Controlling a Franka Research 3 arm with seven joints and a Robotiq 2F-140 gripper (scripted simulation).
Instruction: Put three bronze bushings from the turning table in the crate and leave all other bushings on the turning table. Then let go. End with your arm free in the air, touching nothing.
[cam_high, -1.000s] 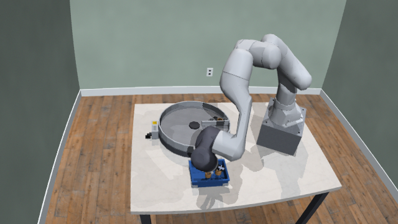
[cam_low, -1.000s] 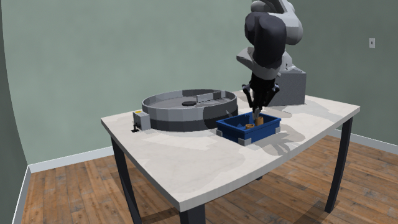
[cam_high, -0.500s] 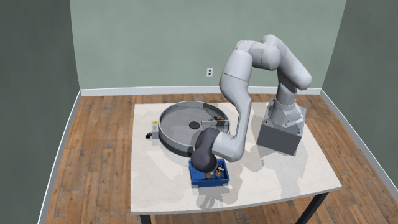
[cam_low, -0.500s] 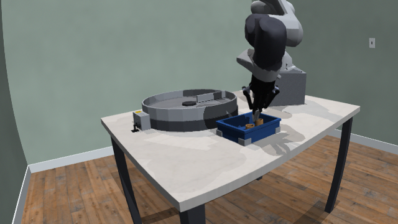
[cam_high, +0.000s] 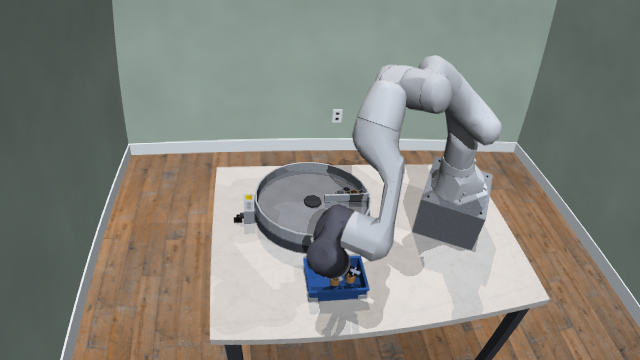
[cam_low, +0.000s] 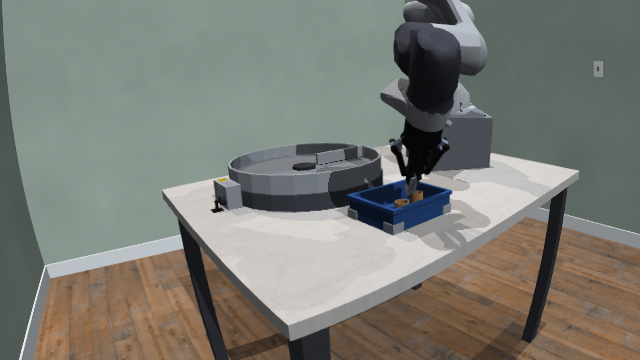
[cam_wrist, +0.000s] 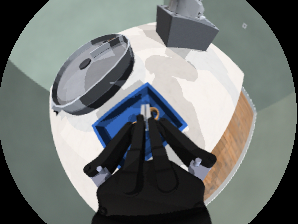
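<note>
My hand is 3 cm short of the blue crate and 4 cm above it.
</note>
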